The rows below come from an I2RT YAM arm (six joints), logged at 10 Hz.
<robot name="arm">
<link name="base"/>
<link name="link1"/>
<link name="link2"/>
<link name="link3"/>
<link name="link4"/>
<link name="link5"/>
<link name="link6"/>
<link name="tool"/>
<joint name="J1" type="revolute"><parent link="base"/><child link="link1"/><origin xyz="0 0 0.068"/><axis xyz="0 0 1"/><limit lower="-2.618" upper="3.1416"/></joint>
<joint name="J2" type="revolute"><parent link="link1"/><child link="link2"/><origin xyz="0.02 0.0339 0.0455" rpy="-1.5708 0 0"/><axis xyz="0 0 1"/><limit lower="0" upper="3.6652"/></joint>
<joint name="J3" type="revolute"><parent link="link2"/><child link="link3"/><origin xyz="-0.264 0 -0.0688" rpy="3.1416 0 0"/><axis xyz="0 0 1"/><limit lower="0" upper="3.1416"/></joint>
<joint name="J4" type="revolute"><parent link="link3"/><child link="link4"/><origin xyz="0.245 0.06 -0.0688"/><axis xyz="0 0 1"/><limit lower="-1.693" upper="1.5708"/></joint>
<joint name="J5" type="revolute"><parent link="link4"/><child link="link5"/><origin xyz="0.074 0.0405 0.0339" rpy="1.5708 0 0"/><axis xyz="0 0 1"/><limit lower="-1.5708" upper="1.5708"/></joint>
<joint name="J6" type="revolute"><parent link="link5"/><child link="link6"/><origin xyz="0.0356 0 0.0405" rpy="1.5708 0 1.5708"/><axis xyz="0 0 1"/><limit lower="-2.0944" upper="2.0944"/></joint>
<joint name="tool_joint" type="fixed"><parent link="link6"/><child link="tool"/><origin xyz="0 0 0" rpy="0 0 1.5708"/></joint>
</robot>
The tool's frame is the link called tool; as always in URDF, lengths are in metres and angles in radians.
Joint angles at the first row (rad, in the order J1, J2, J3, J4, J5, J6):
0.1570 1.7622 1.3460 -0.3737 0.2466 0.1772
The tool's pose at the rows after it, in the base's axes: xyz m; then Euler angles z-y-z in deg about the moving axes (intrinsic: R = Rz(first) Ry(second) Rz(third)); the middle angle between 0 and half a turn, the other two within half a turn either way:
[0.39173 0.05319 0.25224 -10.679 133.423 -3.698]
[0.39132 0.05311 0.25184 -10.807 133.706 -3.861]
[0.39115 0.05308 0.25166 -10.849 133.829 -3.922]
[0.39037 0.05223 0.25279 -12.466 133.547 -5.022]
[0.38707 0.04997 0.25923 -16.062 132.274 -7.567]
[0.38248 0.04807 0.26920 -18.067 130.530 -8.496]
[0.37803 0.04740 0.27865 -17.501 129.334 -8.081]
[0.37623 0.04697 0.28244 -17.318 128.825 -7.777]
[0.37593 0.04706 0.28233 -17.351 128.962 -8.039]
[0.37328 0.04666 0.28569 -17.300 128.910 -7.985]
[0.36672 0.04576 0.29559 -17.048 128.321 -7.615]
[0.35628 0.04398 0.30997 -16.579 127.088 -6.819]
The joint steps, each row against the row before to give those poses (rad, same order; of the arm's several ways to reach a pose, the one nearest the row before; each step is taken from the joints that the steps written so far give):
0.0000 0.0000 0.0027 -0.0007 0.0004 -0.0008
0.0000 0.0000 0.0000 -0.0054 0.0004 0.0000
0.0000 0.0000 0.0000 -0.0022 0.0000 0.0000
0.0000 -0.0034 0.0000 -0.0039 0.0210 0.0004
0.0000 -0.0179 0.0004 -0.0095 0.0503 -0.0042
0.0000 -0.0275 0.0000 -0.0053 0.0344 -0.0004
0.0000 -0.0267 0.0000 -0.0031 -0.0008 -0.0072
-0.0004 -0.0107 0.0000 -0.0008 0.0000 -0.0004
0.0004 -0.0004 0.0000 -0.0030 0.0000 -0.0030
0.0000 -0.0114 0.0004 -0.0107 -0.0004 0.0000
0.0004 -0.0301 0.0030 -0.0217 0.0000 0.0000
-0.0004 -0.0474 0.0000 -0.0233 -0.0004 0.0003

